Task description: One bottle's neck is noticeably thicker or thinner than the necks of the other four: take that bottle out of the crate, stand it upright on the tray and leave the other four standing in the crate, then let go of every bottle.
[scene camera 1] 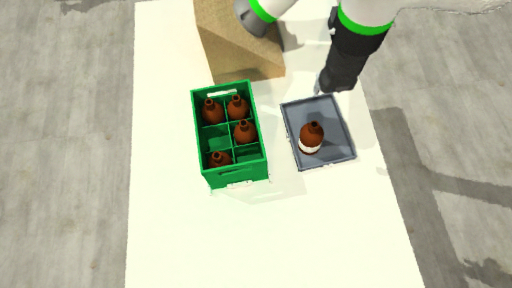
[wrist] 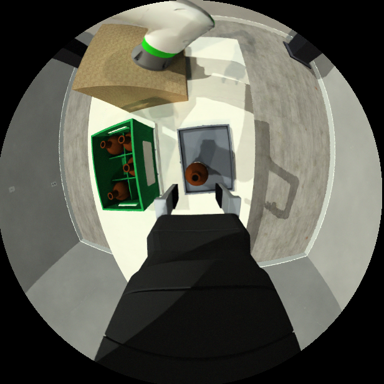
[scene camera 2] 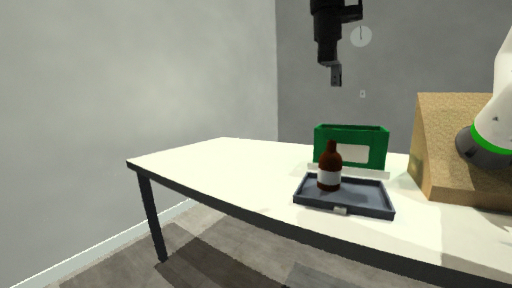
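Where they show: gripper, fingertip midpoint: point(scene camera 1: 326, 91) point(scene camera 2: 336, 86); arm's base at its link origin: point(scene camera 1: 249, 18) point(scene camera 2: 483, 147).
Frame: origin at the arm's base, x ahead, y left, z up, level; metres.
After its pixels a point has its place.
Note:
A brown bottle with a white label point(scene camera 1: 311, 137) @(z -0.033, x 0.452, y 0.157 m) point(scene camera 2: 329, 167) @(z -0.068, x 0.423, y 0.200 m) point(wrist: 196, 174) stands upright on the grey tray point(scene camera 1: 343, 117) @(z -0.126, x 0.347, y 0.286 m) point(scene camera 2: 370, 211) @(z -0.135, x 0.297, y 0.278 m) point(wrist: 231, 150), near one of its corners. The green crate point(scene camera 1: 235, 175) @(z -0.056, x 0.545, y -0.079 m) point(scene camera 2: 377, 145) @(z -0.029, x 0.297, y -0.012 m) point(wrist: 146, 195) holds the other brown bottles: two at the end near the wooden block point(scene camera 1: 213, 112) @(z -0.026, x 0.342, y -0.137 m) point(scene camera 1: 237, 108) @(z -0.025, x 0.336, y -0.060 m), one in the middle row point(scene camera 1: 245, 132) @(z -0.024, x 0.422, y -0.040 m) and one at the opposite end point(scene camera 1: 219, 159) @(z 0.007, x 0.514, y -0.116 m). They stand upright in separate compartments. My gripper point(scene camera 2: 336, 84) @(z 0.167, x 0.419, y 0.177 m) point(wrist: 196, 191) is open and empty, high above the tray and apart from the bottle. In the scene camera 1 view its fingertips are mostly hidden.
A wooden block point(scene camera 1: 240, 50) @(z 0.031, x 0.157, y -0.037 m) point(scene camera 2: 450, 150) @(z -0.016, x 0.088, y 0.023 m) point(wrist: 130, 75) carries the arm's base behind the crate and tray. The crate and tray stand side by side on the white table point(scene camera 1: 225, 240) @(z -0.151, x 0.716, y -0.127 m) point(scene camera 2: 215, 170) @(z -0.151, x 0.880, y 0.249 m), with a gap between them. Two crate compartments hold no bottle.

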